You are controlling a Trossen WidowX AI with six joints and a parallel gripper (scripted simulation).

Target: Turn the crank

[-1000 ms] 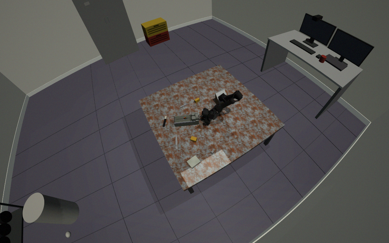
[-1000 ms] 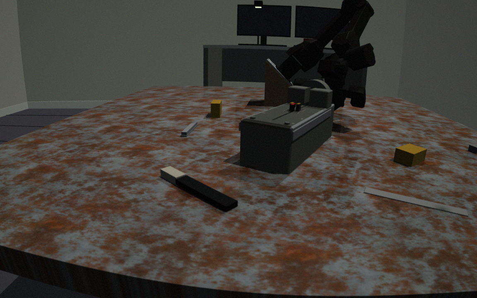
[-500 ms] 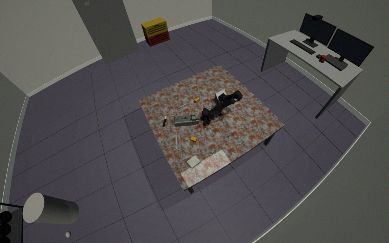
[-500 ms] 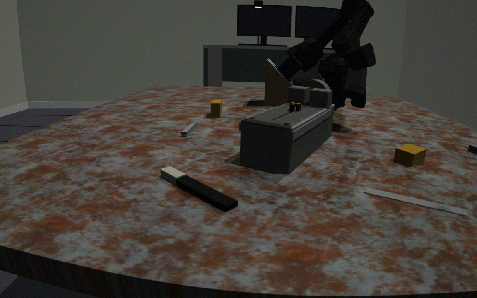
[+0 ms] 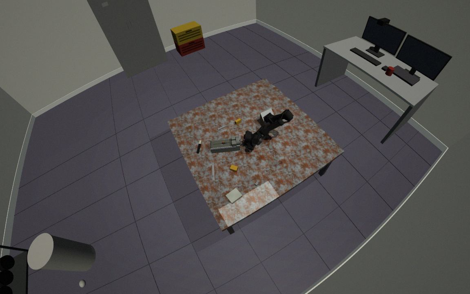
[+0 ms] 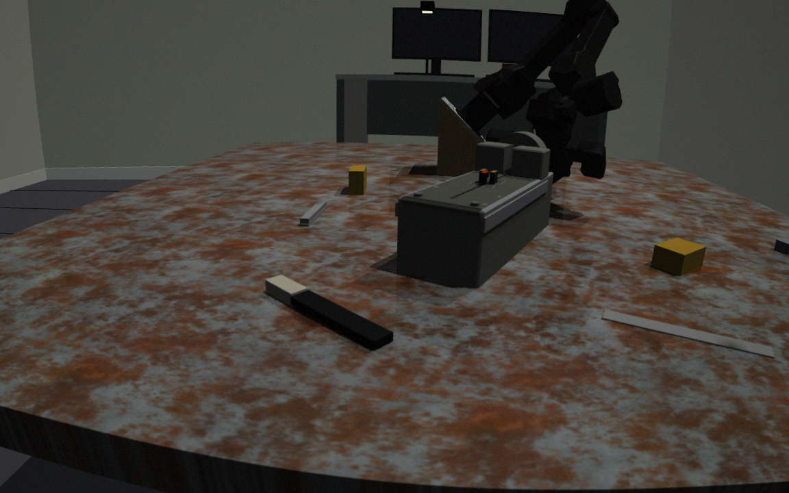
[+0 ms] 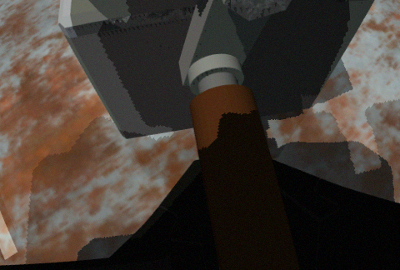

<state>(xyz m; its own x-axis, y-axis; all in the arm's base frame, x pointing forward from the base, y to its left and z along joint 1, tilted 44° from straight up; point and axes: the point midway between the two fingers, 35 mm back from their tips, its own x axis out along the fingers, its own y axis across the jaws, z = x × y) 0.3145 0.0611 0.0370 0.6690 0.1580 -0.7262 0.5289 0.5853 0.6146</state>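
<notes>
Right now my gripper tip is 30 mm below the brown crank handle, 10 mm to the right of it and 10 mm past it. Also, from my gripper tip: red pointer 150 mm ahead, 100 mm to the right, 50 mm above; small grey bar 310 mm to the right, 30 mm below, 30 mm ahead; grey strip 360 mm ahead, 60 mm to the left, 30 mm below.
</notes>
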